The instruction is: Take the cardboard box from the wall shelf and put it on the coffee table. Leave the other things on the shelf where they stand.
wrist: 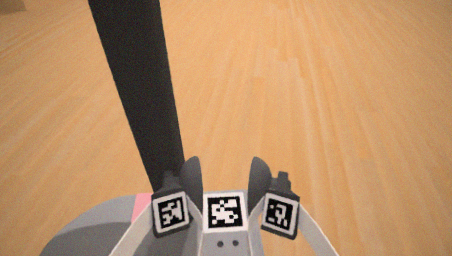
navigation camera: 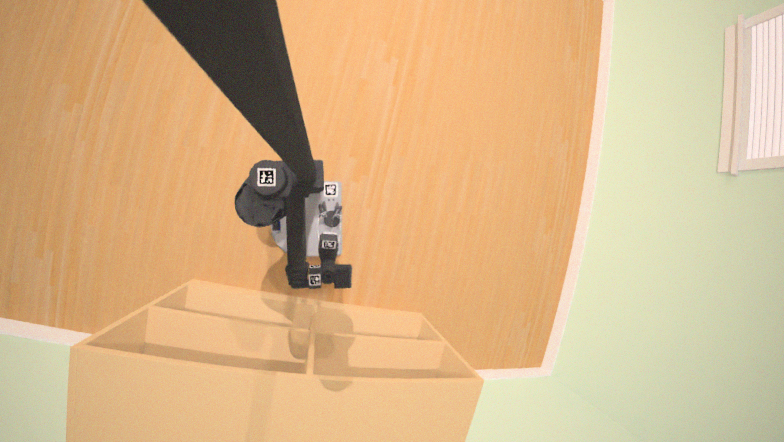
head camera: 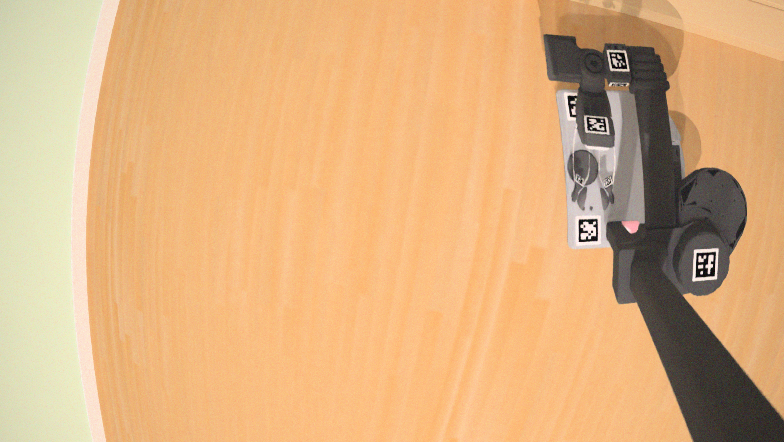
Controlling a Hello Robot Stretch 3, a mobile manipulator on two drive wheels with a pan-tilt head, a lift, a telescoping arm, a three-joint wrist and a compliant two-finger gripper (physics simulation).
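Pixels of known places: gripper, fingertip midpoint: point(wrist: 225, 175) point(navigation camera: 330, 202) point(head camera: 592, 207); robot's base, link origin: point(navigation camera: 330, 217) point(head camera: 582, 167).
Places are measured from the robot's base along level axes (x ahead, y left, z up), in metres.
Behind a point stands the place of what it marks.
My gripper point(head camera: 592, 196) @[y 0.070, x -0.006, z 0.332 m] point(navigation camera: 330, 209) @[y 0.070, x -0.006, z 0.332 m] point(wrist: 225, 175) @[y 0.070, x -0.006, z 0.332 m] is open and empty, with its two dark fingertips apart. It is folded in over the robot's grey base point(head camera: 577, 211) @[y 0.090, x 0.023, z 0.159 m] point(navigation camera: 336, 248), close beside the black mast point(head camera: 708, 351) @[y 0.116, x -0.068, z 0.971 m] point(navigation camera: 230, 60) @[y 0.116, x -0.067, z 1.134 m] point(wrist: 137, 85) @[y 0.116, x -0.068, z 0.385 m]. The cardboard box, the wall shelf with its other things and the coffee table do not show in these views.
A light wooden unit with open compartments point(head camera: 741, 27) @[y -0.360, x -0.519, z 0.079 m] point(navigation camera: 164, 400) @[y -0.457, x -0.472, z 0.610 m] stands close to the robot, at the bottom of the navigation view and the top right of the head view. Green walls point(head camera: 32, 219) @[y 0.029, x 1.872, z 0.315 m] point(navigation camera: 658, 263) @[y -0.264, x 1.802, z 0.557 m] edge the wooden floor. A window frame point(navigation camera: 742, 93) @[y 0.664, x 1.993, z 0.832 m] is at the right.
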